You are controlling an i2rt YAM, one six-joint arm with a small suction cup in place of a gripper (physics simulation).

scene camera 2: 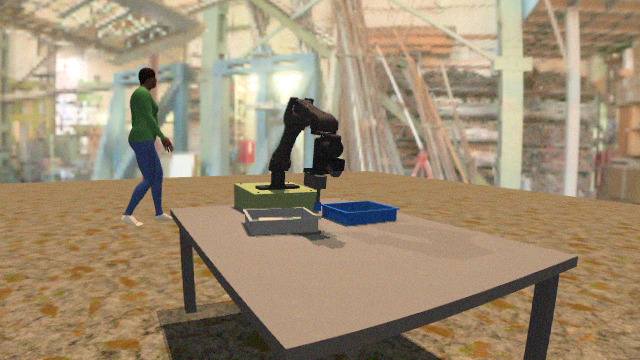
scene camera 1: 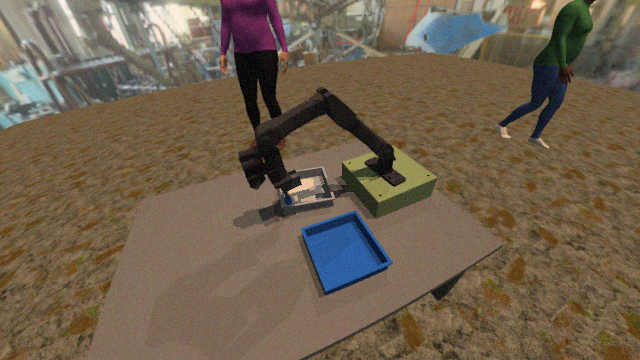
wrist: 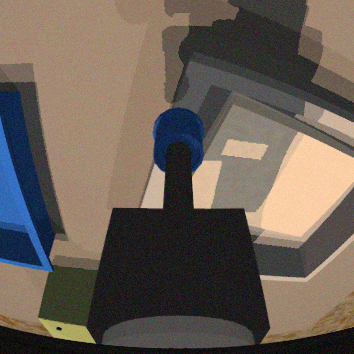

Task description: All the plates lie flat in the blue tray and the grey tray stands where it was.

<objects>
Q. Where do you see a blue tray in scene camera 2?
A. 361, 212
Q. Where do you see a blue tray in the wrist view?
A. At 34, 236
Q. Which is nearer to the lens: the grey tray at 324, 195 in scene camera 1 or the blue tray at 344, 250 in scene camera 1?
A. The blue tray.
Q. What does the suction cup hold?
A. Nothing.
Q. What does the blue tray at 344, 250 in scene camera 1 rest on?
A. The table.
</objects>
